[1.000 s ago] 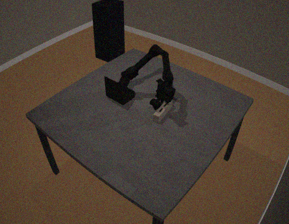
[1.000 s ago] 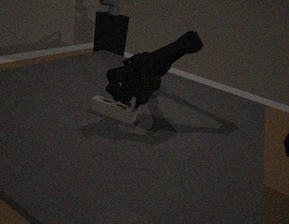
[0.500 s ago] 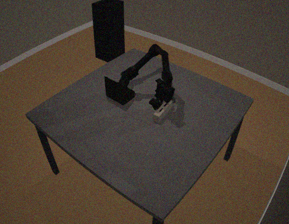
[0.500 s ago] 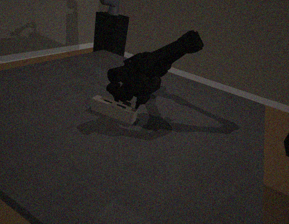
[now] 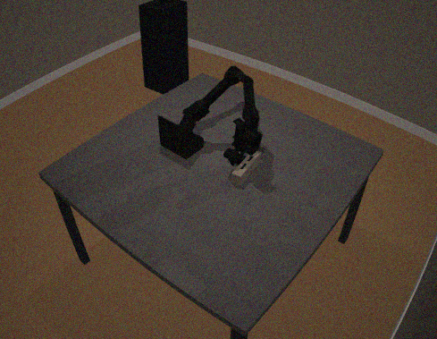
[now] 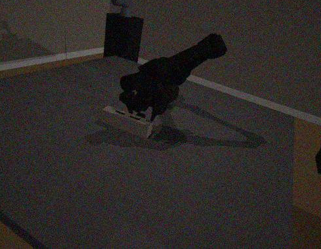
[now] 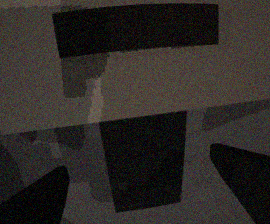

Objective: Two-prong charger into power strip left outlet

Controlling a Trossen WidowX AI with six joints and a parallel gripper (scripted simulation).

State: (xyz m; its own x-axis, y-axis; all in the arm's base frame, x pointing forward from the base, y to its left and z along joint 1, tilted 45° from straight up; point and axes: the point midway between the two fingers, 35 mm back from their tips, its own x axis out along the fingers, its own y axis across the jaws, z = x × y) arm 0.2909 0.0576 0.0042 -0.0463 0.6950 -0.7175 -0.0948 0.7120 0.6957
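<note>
Right now the dark charger is 40 mm ahead of my gripper tip and 10 mm above it.
</note>
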